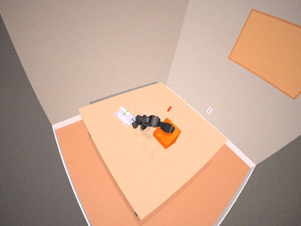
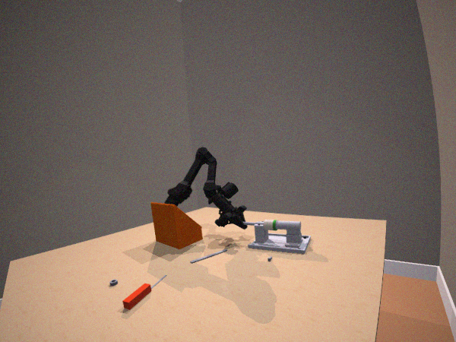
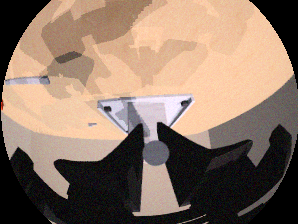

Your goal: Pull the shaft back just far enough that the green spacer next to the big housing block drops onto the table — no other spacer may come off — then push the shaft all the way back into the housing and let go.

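The horizontal shaft lies 5 cm ahead of my gripper tip, 1 cm to the left of it and 2 cm above it. The rest, counted from my gripper tip: green spacer (14 cm ahead, 1 cm to the left, 2 cm above); small bolt (17 cm ahead, 13 cm to the right, 5 cm below); white spacer (13 cm ahead, 1 cm to the left, 2 cm above).
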